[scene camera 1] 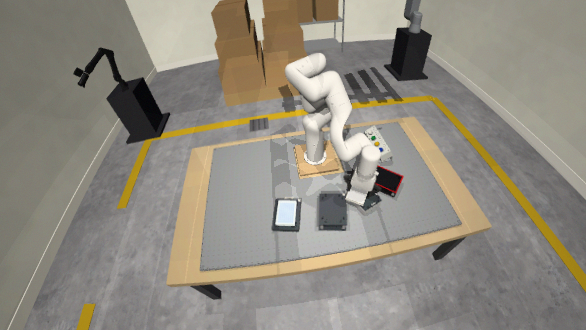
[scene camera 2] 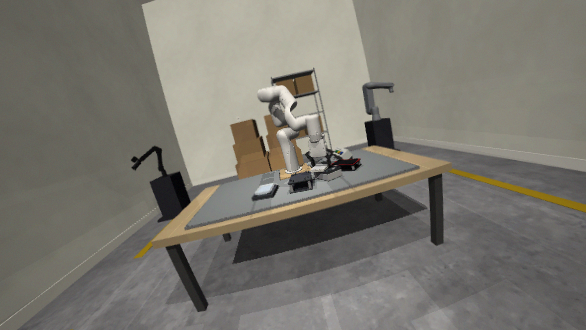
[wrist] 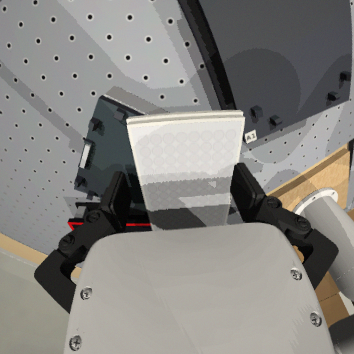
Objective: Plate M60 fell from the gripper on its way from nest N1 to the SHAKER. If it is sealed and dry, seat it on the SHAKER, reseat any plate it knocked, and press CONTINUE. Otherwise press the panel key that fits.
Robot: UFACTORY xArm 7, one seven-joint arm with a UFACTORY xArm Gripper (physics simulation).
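A white well plate lies on the perforated table top, tilted across a dark nest. Its top looks smooth and the wells show through it; I see no liquid. A small A1 tag sits at its far right corner. My gripper is open, and its fingers straddle the plate's near end without pressing on it. The dark shaker platform stands just beside it. The arm hides the plate in scene camera 1.
Another nest holds a pale blue plate left of the shaker. A black tray with a red rim lies right of the gripper. The key panel with green, yellow and blue keys stands behind it. The arm's base is at the back.
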